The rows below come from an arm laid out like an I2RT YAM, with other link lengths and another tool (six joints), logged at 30 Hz.
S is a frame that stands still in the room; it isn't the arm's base.
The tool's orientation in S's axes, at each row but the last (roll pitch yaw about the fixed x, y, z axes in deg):
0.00 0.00 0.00
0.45 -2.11 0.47
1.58 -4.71 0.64
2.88 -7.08 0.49
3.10 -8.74 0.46
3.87 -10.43 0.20
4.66 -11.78 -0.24
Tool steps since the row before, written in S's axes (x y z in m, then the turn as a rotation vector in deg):
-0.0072 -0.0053 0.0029 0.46 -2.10 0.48
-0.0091 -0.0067 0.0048 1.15 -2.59 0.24
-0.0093 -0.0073 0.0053 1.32 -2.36 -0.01
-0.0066 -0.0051 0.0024 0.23 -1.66 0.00
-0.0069 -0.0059 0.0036 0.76 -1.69 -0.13
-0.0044 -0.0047 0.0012 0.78 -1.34 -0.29
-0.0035 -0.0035 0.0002 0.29 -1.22 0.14
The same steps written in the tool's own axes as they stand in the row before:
-0.0072 -0.0053 0.0029 0.46 -2.10 0.48
-0.0090 -0.0066 0.0052 1.14 -2.60 0.22
-0.0089 -0.0070 0.0062 1.29 -2.38 -0.05
-0.0063 -0.0049 0.0034 0.21 -1.66 0.06
-0.0063 -0.0056 0.0049 0.72 -1.71 -0.15
-0.0041 -0.0045 0.0023 0.71 -1.37 -0.33
-0.0034 -0.0034 0.0012 0.32 -1.21 0.18

